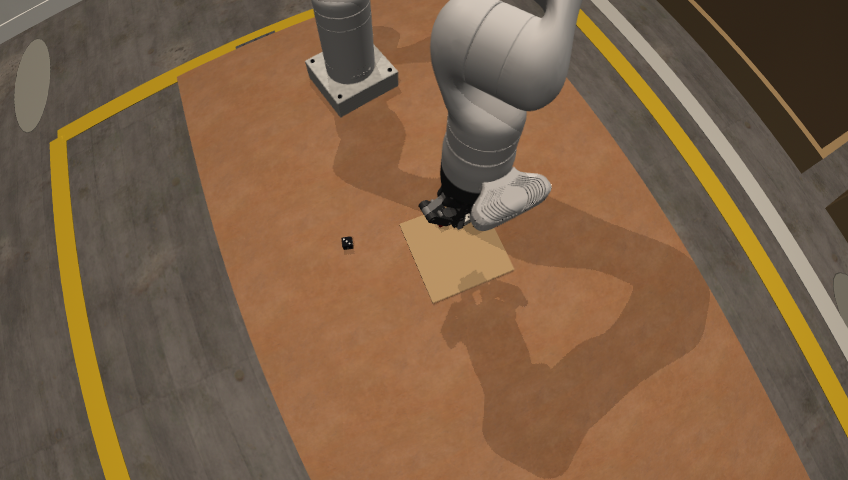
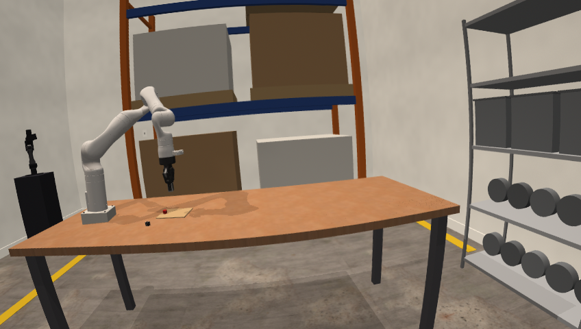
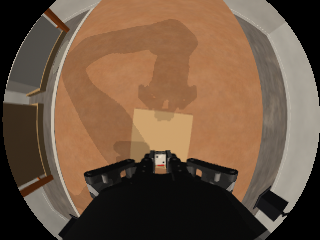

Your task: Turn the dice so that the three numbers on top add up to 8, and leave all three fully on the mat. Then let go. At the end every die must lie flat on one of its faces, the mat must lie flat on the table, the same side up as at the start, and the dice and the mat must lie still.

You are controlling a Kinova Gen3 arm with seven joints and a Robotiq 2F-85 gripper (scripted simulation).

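The tan mat lies 12 cm below my hand. Round my hand: black die: 14 cm to the right, 12 cm below, 10 cm behind; then red die: 11 cm below, 5 cm behind; then white die: 1 cm below.
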